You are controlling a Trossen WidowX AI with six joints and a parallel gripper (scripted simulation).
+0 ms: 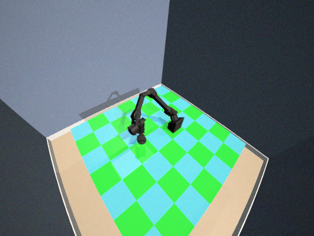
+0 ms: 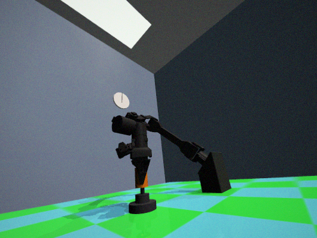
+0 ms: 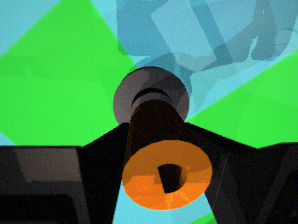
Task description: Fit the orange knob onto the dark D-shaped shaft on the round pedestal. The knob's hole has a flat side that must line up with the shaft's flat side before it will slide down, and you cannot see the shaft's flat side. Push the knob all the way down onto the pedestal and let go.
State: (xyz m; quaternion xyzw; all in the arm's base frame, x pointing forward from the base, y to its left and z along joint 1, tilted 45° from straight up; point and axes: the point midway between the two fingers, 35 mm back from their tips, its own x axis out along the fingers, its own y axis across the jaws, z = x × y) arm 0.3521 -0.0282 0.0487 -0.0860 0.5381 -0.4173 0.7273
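Right now the orange knob is 2 cm above my gripper tip. From my gripper tip the other things lie so: pedestal 4 cm below.
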